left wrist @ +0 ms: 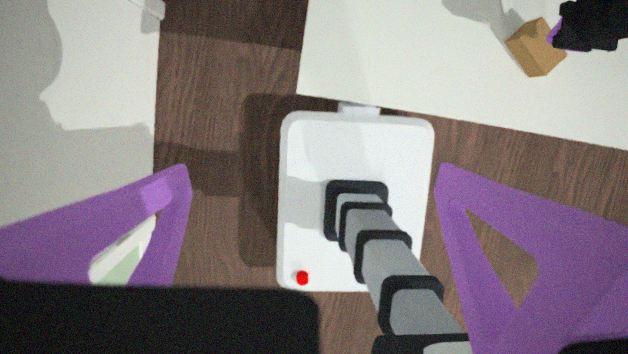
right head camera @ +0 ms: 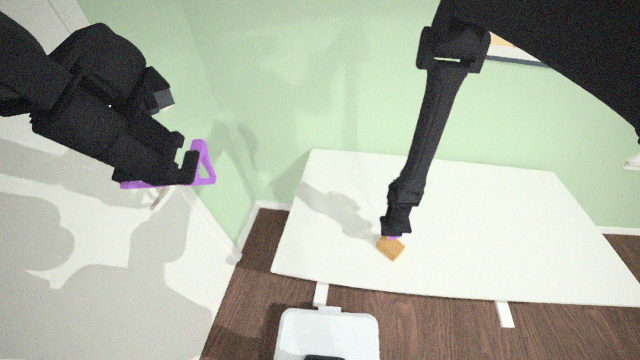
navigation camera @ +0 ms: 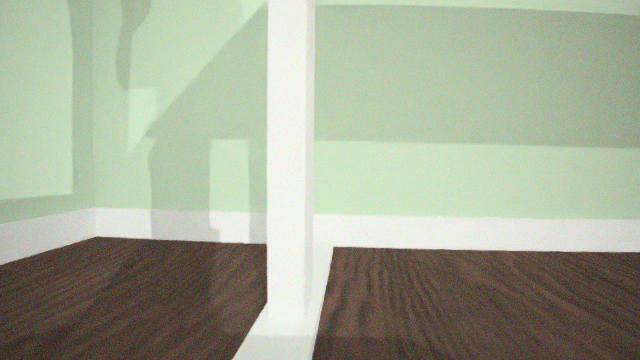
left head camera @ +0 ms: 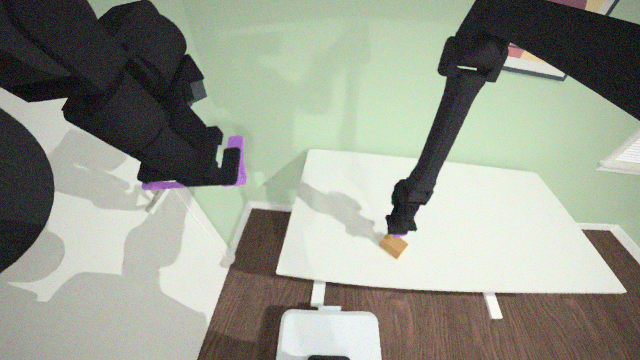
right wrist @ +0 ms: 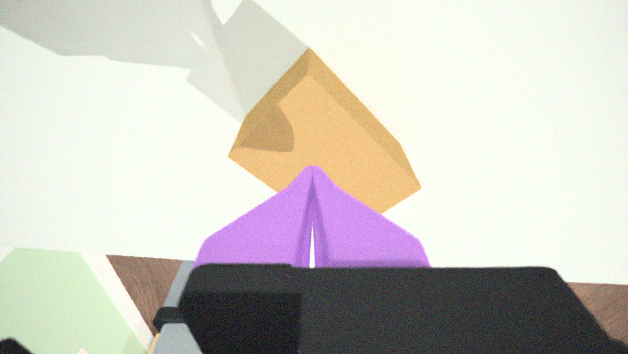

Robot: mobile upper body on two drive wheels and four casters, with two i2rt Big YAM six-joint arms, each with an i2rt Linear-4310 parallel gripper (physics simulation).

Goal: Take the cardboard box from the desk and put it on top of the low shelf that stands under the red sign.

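Frame: origin at the left arm's base, x ahead, y down, z left, level; centimetres.
Seen in the pictures: left gripper, fingertip midpoint: [left wrist: 313,177] [right head camera: 191,181] [left head camera: 217,181]; right gripper, fingertip midpoint: [left wrist: 547,38] [right head camera: 389,238] [left head camera: 393,236] [right wrist: 312,177].
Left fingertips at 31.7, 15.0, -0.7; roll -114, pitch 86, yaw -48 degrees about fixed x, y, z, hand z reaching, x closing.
A point is followed by its place in that frame, as x, y, z.
The cardboard box [left head camera: 394,246] {46.0, 64.0, -45.3} [right head camera: 390,249] {45.6, 64.0, -45.3} [left wrist: 535,50] {47.2, 64.0, -44.2} [right wrist: 340,135] {50.4, 64.0, -46.4} sits on the white desk [left head camera: 500,240] {49.9, 69.0, -99.2} [right head camera: 500,240] {52.0, 69.0, -96.5} [left wrist: 400,65] {42.9, 69.0, -20.0} [right wrist: 500,125] {48.6, 69.0, -57.9}. My right gripper [right wrist: 312,177] {49.2, 62.1, -45.1} is shut with its fingertips together and nothing between them. In the right wrist view its tips overlap the near part of the box's top; whether they touch it I cannot tell. My left gripper [left wrist: 313,177] {31.7, 15.0, -0.7} is open and empty, off to the left of the desk and above the robot's white base. The low shelf and the red sign do not show.
The white base [left head camera: 327,330] {22.1, 115.0, -21.4} [right head camera: 327,330] {22.3, 115.0, -22.2} [left wrist: 325,150] {20.2, 115.0, -11.2} stands at the desk's near edge. A white desk leg [navigation camera: 290,150] {69.1, 116.1, -18.2} rises close in front in the navigation view. Green walls [left head camera: 275,75] {116.5, 25.5, 8.6} stand behind and beside the desk. A framed picture [left head camera: 535,65] {105.6, 8.4, -116.1} hangs at the upper right.
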